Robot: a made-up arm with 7 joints.
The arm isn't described. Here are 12 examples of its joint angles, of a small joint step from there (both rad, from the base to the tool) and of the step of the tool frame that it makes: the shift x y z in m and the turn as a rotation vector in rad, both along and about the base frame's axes.
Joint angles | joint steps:
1: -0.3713 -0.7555 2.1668 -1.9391 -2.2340 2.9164 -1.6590 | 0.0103 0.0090 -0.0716 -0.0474 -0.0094 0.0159 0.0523
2: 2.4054 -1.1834 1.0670 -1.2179 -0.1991 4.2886 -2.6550 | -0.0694 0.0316 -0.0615 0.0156 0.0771 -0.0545 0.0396
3: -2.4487 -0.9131 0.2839 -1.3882 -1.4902 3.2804 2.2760 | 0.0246 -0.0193 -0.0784 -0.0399 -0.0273 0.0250 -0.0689
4: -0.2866 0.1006 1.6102 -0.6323 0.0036 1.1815 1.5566 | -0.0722 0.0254 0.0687 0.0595 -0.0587 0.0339 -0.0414
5: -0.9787 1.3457 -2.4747 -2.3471 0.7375 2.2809 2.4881 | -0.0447 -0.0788 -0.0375 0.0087 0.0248 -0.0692 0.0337
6: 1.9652 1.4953 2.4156 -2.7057 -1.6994 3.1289 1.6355 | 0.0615 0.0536 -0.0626 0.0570 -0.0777 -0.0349 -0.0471
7: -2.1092 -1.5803 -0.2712 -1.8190 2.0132 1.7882 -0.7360 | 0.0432 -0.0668 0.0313 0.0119 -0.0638 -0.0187 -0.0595
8: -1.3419 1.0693 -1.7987 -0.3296 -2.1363 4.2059 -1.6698 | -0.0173 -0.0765 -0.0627 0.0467 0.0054 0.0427 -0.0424
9: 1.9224 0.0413 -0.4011 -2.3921 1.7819 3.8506 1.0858 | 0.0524 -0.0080 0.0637 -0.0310 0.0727 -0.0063 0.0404
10: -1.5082 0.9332 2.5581 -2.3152 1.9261 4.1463 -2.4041 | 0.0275 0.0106 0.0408 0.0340 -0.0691 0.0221 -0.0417
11: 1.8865 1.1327 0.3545 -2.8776 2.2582 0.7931 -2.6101 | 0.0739 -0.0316 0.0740 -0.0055 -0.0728 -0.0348 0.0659
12: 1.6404 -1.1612 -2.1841 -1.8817 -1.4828 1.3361 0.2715 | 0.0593 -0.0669 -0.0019 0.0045 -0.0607 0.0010 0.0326
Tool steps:
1: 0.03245 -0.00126 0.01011 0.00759 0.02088 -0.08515
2: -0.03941 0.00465 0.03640 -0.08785 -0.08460 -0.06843
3: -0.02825 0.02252 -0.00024 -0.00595 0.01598 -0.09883
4: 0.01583 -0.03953 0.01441 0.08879 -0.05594 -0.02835
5: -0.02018 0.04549 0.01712 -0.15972 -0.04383 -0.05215
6: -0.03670 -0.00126 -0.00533 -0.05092 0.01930 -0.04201
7: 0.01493 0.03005 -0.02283 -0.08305 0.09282 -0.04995
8: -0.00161 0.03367 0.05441 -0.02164 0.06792 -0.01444
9: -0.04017 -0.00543 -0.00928 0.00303 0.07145 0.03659
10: -0.00664 0.00010 0.01909 -0.02625 -0.11333 0.03504
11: -0.02517 -0.02170 0.01956 -0.06236 0.17878 0.15146
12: 0.02427 0.03474 -0.03120 -0.00592 -0.01449 0.07339
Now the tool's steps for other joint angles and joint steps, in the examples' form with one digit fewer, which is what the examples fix.
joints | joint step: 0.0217 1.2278 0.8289 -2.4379 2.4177 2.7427 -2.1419 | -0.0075 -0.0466 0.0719 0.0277 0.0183 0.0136 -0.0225
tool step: 0.0134 0.0233 0.0267 0.0639 -0.0705 0.0069
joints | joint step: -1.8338 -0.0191 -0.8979 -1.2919 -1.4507 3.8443 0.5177 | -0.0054 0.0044 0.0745 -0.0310 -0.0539 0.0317 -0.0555
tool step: 0.0090 -0.0251 -0.0138 0.0910 0.0505 0.0701
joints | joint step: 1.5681 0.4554 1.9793 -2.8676 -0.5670 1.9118 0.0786 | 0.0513 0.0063 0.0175 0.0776 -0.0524 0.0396 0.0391
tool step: -0.0202 -0.0231 0.0277 -0.0445 0.1364 0.0411
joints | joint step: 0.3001 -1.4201 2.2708 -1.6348 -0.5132 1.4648 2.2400 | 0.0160 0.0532 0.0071 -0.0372 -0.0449 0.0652 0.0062
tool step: -0.0043 -0.0126 0.0200 -0.0394 0.0239 0.0667
